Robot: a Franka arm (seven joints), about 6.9 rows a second.
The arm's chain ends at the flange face. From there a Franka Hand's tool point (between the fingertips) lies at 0.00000 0.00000 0.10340 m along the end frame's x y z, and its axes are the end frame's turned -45 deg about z.
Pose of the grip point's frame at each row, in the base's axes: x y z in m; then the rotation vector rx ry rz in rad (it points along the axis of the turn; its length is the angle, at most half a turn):
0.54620 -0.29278 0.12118 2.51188 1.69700 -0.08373
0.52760 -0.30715 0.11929 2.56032 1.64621 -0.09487
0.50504 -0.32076 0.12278 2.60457 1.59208 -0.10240
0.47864 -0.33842 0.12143 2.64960 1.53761 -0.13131
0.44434 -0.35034 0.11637 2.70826 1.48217 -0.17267
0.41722 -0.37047 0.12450 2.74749 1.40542 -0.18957
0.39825 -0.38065 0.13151 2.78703 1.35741 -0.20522
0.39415 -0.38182 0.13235 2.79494 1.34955 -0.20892
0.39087 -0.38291 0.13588 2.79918 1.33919 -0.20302
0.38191 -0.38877 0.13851 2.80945 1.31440 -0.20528
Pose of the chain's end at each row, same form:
0.54462 -0.28027 0.22381 2.95862 0.60423 -0.01397
0.52763 -0.29532 0.22201 2.98045 0.53841 -0.03138
0.50624 -0.30947 0.22555 2.99818 0.47143 -0.04333
0.48238 -0.32726 0.22416 3.01136 0.40326 -0.07645
0.45200 -0.34033 0.21900 3.03265 0.32896 -0.12870
0.42615 -0.36015 0.22700 3.03558 0.24376 -0.14381
0.40893 -0.37146 0.23395 3.04875 0.18477 -0.16643
0.40524 -0.37293 0.23477 3.05184 0.17457 -0.17201
0.40160 -0.37413 0.23835 3.05323 0.16362 -0.16610
0.39280 -0.37991 0.24095 3.05280 0.13716 -0.16746

